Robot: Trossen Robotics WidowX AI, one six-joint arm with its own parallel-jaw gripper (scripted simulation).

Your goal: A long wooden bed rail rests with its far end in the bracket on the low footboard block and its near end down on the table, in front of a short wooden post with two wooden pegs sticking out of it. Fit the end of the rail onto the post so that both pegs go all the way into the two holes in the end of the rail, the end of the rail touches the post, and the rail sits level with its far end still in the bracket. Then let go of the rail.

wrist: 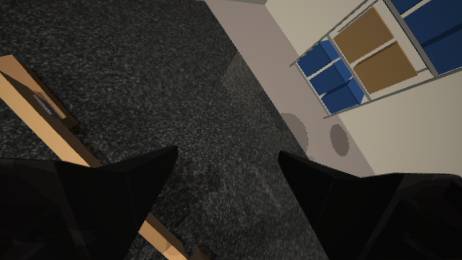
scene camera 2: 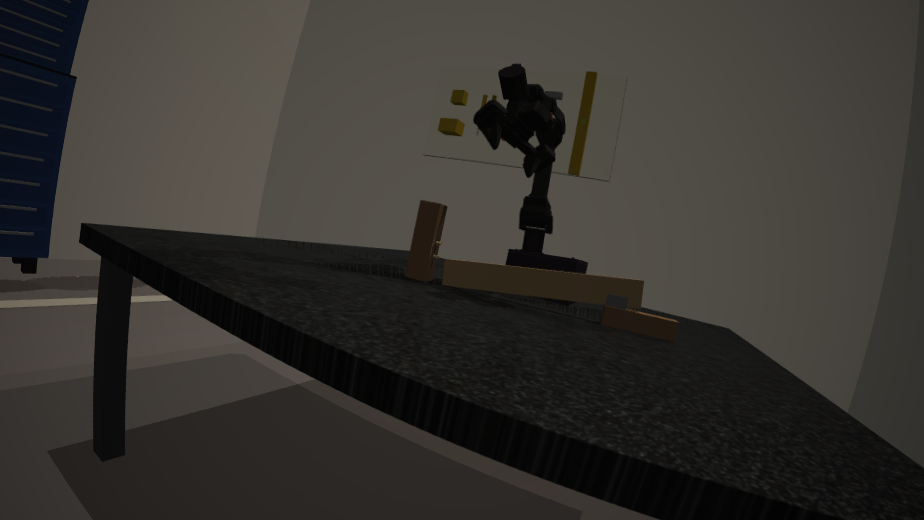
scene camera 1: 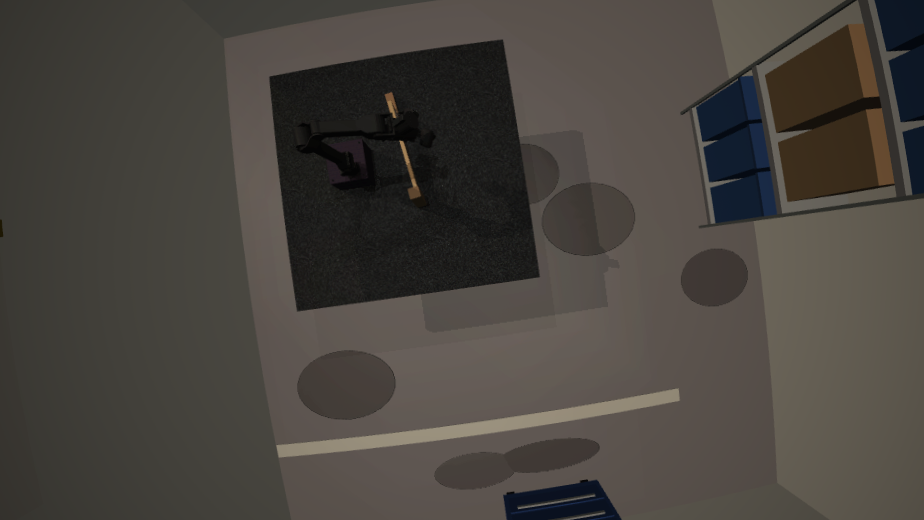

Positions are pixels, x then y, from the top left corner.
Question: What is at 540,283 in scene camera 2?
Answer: A wooden rail.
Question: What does my gripper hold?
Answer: Nothing.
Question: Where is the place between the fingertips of my gripper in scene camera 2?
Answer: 512,162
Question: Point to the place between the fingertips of my gripper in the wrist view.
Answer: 229,153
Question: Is my gripper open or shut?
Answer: Open.
